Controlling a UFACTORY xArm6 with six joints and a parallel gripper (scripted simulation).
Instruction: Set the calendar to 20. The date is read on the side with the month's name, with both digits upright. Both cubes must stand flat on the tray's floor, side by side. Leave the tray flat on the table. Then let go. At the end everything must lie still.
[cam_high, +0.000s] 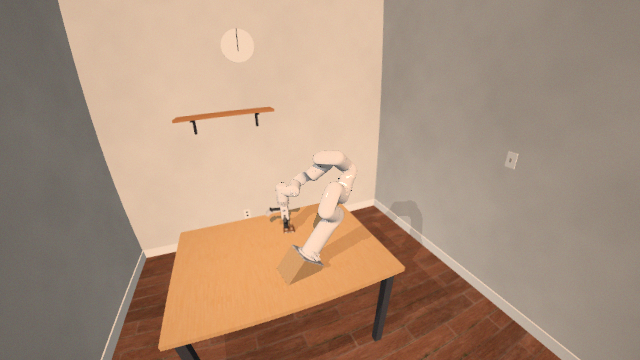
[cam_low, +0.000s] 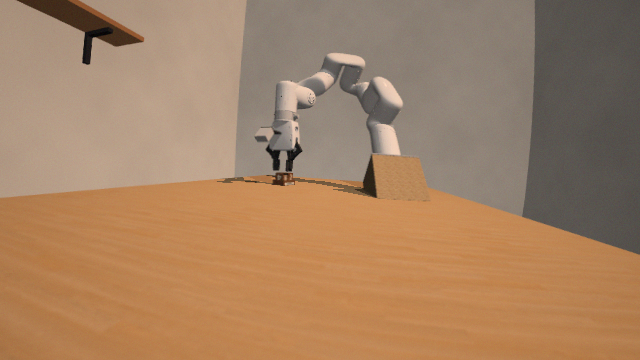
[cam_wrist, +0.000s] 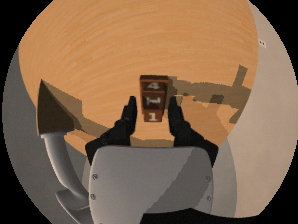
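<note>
The brown tray lies 10 mm behind my hand, 20 mm to the right of it and 60 mm below it.
</note>
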